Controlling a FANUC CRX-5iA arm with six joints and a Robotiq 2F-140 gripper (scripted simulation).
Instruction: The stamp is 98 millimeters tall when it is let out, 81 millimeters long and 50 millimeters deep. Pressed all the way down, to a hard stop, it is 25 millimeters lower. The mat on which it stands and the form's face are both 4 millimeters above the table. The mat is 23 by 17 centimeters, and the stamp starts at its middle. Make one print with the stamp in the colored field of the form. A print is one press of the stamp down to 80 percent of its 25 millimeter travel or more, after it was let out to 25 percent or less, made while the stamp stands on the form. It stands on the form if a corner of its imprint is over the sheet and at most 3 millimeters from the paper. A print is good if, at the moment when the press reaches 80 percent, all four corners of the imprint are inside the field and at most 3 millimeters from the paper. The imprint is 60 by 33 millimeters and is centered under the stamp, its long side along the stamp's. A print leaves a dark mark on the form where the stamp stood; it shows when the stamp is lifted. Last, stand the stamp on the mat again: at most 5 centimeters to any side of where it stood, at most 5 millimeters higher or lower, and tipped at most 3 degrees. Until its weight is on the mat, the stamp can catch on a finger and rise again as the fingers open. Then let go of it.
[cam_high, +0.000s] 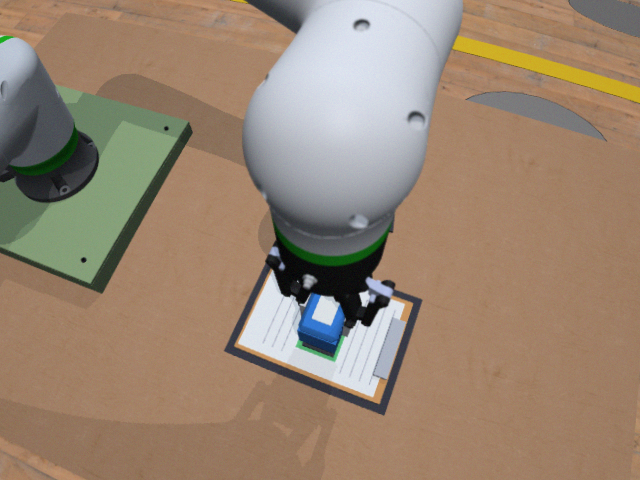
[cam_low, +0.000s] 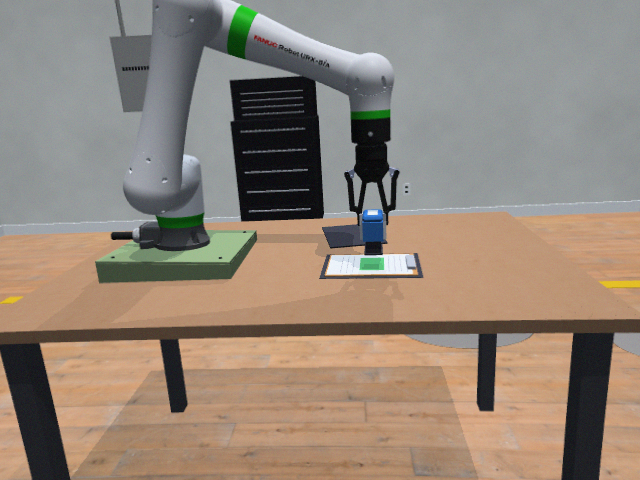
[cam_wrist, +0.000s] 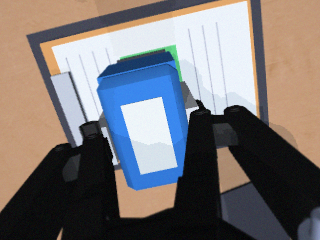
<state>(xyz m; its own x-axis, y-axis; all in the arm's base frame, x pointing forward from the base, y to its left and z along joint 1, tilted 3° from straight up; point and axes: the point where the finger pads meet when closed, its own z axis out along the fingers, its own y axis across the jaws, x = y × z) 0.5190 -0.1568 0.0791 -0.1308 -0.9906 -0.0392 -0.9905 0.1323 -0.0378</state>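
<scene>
My gripper is now 1 cm short of the form, 1 cm to the right of it and 10 cm above it. Round my hand: dark mat: 3 cm behind, 30 cm to the left, 11 cm below; then stamp: 2 cm below.
</scene>
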